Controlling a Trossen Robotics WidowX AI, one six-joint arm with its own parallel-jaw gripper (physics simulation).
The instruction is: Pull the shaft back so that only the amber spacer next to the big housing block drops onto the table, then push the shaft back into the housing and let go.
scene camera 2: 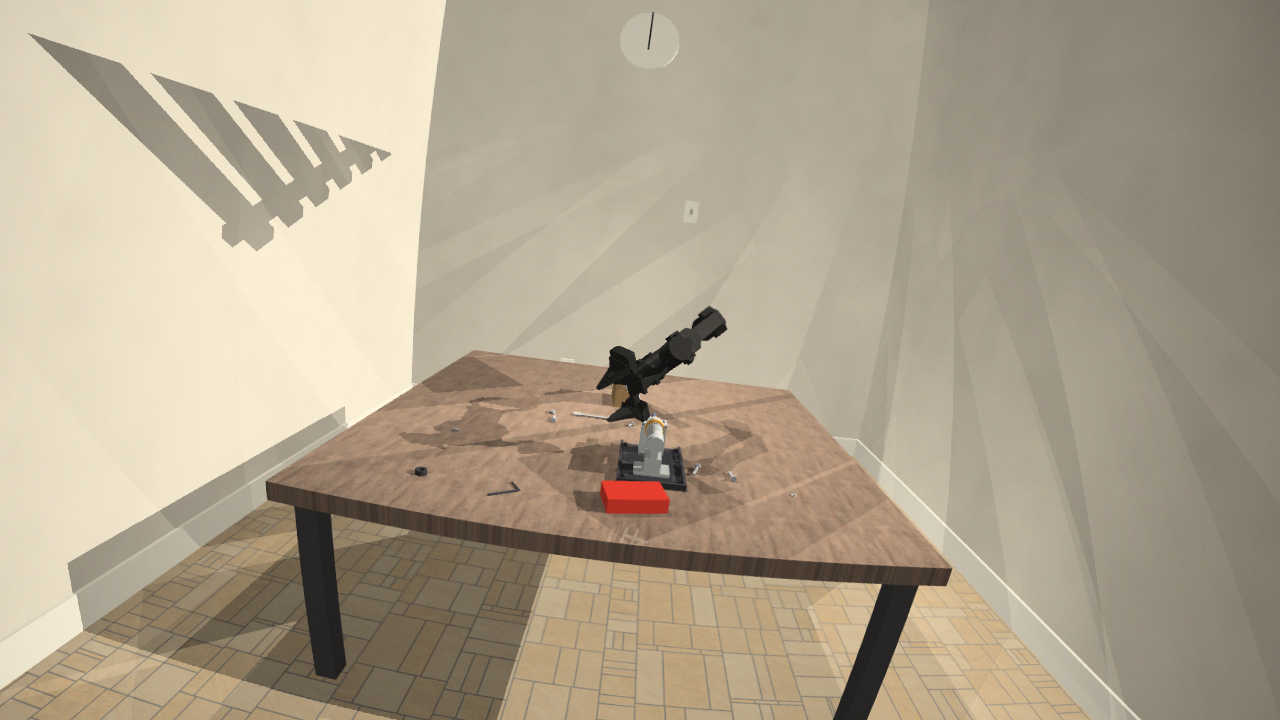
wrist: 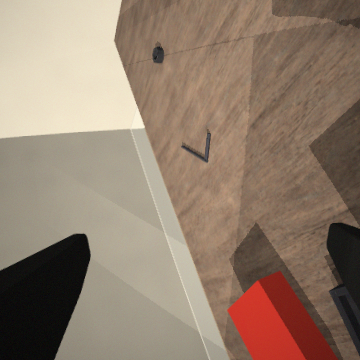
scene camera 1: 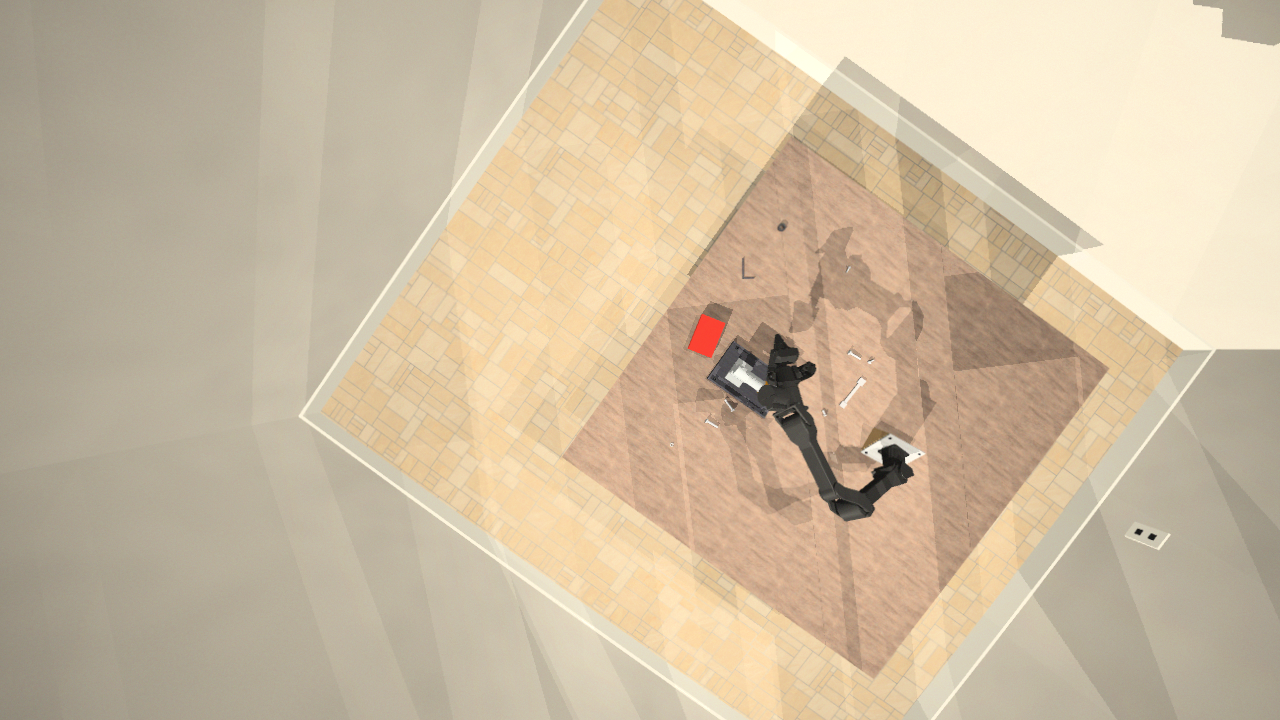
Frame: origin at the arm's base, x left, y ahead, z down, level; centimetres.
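Where they show: gripper, fingertip midpoint: (scene camera 2: 602,405) (wrist: 208,240) (scene camera 1: 774,342); arm's base at its link origin: (scene camera 1: 893,452).
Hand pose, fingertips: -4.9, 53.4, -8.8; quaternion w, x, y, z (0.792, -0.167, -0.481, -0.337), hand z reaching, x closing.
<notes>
Things, the pixels of their top centre, and the offset from my fingertips, as dx, dy, dz. Level surfaces: height alone.
- thin amber ring at its top centre: (scene camera 2: 656,420) +12.4, -6.9, +4.2
- red block at its top centre: (wrist: 271,351) (scene camera 2: 635,490) (scene camera 1: 706,335) +8.9, +16.2, +11.4
- L-shaped key at its top centre: (wrist: 193,141) (scene camera 2: 500,487) -17.2, +17.8, +14.0
- dark nut at its top centre: (wrist: 154,54) (scene camera 2: 421,468) (scene camera 1: 782,227) -34.3, +16.6, +13.4
- pale wrench at its top centre: (scene camera 2: 593,414) (scene camera 1: 852,393) -3.9, -33.9, +13.7
- table at its surface level: dz +14.4
A grey-white housing block (scene camera 1: 742,373) (scene camera 2: 651,452) stands on a dark square tray (scene camera 2: 677,484) near the table edge. A thin amber ring (scene camera 2: 656,420) shows at the upper end of its pale cylinder in scene camera 2. The arm hides that end in scene camera 1, and I cannot tell the shaft from the housing or see a second spacer. My gripper (scene camera 1: 796,352) (scene camera 2: 605,402) (wrist: 208,240) is wide open and empty. It hangs above the table beside the housing's upper end, apart from the amber ring as far as I can tell.
A red block (scene camera 1: 707,335) (scene camera 2: 634,497) (wrist: 270,320) lies beside the tray at the table edge. An L-shaped key (scene camera 2: 505,490) (wrist: 207,150), a dark nut (scene camera 1: 781,226) (scene camera 2: 420,471) (wrist: 158,55), a pale wrench (scene camera 1: 853,392) and several screws lie on the table (scene camera 1: 626,438) (scene camera 2: 340,479).
</notes>
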